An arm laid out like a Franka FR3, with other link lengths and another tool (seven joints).
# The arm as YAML. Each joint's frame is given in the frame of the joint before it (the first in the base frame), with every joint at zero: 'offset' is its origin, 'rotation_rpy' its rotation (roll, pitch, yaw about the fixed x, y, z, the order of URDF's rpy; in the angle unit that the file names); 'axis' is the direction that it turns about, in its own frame. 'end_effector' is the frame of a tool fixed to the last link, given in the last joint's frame.
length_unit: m
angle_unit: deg
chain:
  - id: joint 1
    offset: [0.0, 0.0, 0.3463]
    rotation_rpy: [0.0, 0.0, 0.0]
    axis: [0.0, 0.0, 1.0]
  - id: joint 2
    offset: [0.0, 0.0, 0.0]
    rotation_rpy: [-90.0, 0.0, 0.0]
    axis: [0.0, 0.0, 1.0]
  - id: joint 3
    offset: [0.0, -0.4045, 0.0]
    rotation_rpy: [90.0, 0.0, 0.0]
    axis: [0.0, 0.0, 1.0]
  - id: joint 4
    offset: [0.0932, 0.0, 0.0]
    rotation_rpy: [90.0, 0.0, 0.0]
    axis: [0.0, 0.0, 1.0]
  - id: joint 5
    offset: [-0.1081, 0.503, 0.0]
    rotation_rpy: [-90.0, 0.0, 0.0]
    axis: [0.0, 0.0, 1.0]
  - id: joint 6
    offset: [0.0, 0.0, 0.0]
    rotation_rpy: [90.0, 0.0, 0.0]
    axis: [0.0, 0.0, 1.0]
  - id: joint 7
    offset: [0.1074, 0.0, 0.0]
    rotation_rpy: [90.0, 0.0, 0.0]
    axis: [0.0, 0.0, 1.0]
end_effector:
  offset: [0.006, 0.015, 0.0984]
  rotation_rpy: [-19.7, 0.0, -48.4]
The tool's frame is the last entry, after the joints.
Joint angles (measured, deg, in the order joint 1, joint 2, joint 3, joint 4, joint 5, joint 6, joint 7), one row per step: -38.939 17.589 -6.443 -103.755 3.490 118.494 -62.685; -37.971 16.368 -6.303 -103.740 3.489 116.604 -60.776; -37.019 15.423 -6.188 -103.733 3.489 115.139 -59.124; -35.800 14.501 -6.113 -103.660 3.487 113.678 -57.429; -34.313 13.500 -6.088 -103.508 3.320 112.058 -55.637; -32.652 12.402 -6.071 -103.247 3.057 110.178 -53.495; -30.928 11.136 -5.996 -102.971 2.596 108.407 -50.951; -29.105 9.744 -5.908 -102.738 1.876 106.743 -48.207; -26.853 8.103 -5.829 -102.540 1.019 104.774 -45.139; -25.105 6.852 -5.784 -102.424 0.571 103.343 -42.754; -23.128 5.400 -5.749 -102.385 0.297 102.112 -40.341; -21.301 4.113 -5.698 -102.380 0.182 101.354 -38.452; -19.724 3.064 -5.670 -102.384 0.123 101.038 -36.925
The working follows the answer.
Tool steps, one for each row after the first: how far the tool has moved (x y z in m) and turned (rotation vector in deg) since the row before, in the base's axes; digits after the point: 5 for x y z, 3 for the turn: 0.00664 0.01452 0.01342 0.585 0.413 -0.765; 0.00667 0.01357 0.01029 0.437 0.359 -0.551; 0.00860 0.01595 0.01065 0.375 0.361 -0.358; 0.00980 0.01854 0.01225 0.241 0.488 -0.150; 0.01008 0.02071 0.01419 0.171 0.622 -0.283; 0.00962 0.02218 0.01680 -0.193 0.534 -0.493; 0.00877 0.02363 0.01818 -0.545 0.522 -0.504; 0.00895 0.02921 0.02043 -0.660 0.647 -0.390; 0.00574 0.02277 0.01518 -0.409 0.340 -0.426; 0.00549 0.02579 0.01720 -0.433 -0.050 -0.306; 0.00487 0.02393 0.01537 -0.386 -0.400 0.028; 0.00404 0.02022 0.01291 -0.391 -0.620 0.098
Tool pose at each row, in the base's axes (x y z in m, rotation vector in deg; rounded; the steps above come from the unrounded poses): 0.57770 -0.57511 0.43138 140.393 87.521 15.938; 0.58434 -0.56059 0.44480 141.581 86.846 15.794; 0.59101 -0.54702 0.45509 142.478 86.381 15.627; 0.59962 -0.53107 0.46574 143.194 86.146 15.439; 0.60941 -0.51253 0.47798 143.728 86.194 15.021; 0.61949 -0.49181 0.49218 144.366 86.099 14.358; 0.62911 -0.46963 0.50898 144.820 85.606 13.472; 0.63788 -0.44600 0.52715 144.996 85.002 12.316; 0.64683 -0.41679 0.54758 145.054 84.556 10.935; 0.65257 -0.39402 0.56276 145.183 84.017 10.128; 0.65807 -0.36823 0.57996 145.030 83.483 9.806; 0.66294 -0.34431 0.59533 144.527 83.265 10.009; 0.66698 -0.32408 0.60824 143.873 83.053 10.489

